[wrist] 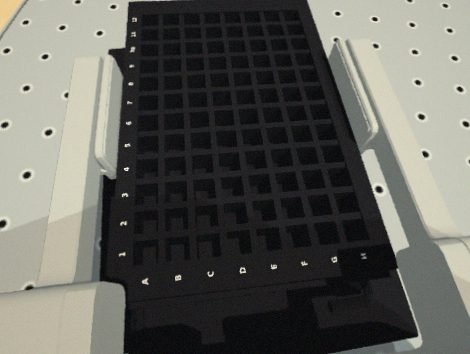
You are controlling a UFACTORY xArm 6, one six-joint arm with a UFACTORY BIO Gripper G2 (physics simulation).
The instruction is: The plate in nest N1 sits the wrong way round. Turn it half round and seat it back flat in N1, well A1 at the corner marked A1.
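The black plate (227, 150) fills the middle of the wrist view, level between the fingers. Its numbers 1 to 12 run up the left side and its letters A to H along the near edge. Well A1 (146, 251) is at its near left corner. My gripper (232, 102) is shut on the plate, with one pad on each long side. A black nest (345, 312) shows below the plate's near edge and as a dark strip along the left. The plate hides most of it. No N1 label or corner mark shows, and I cannot tell whether the plate touches the nest.
A pale grey deck (425, 80) with rows of dark holes lies around the nest on both sides. Shadows of the gripper and plate fall on the deck at the lower left and lower right. A bit of wooden table (7, 12) shows at the top left corner.
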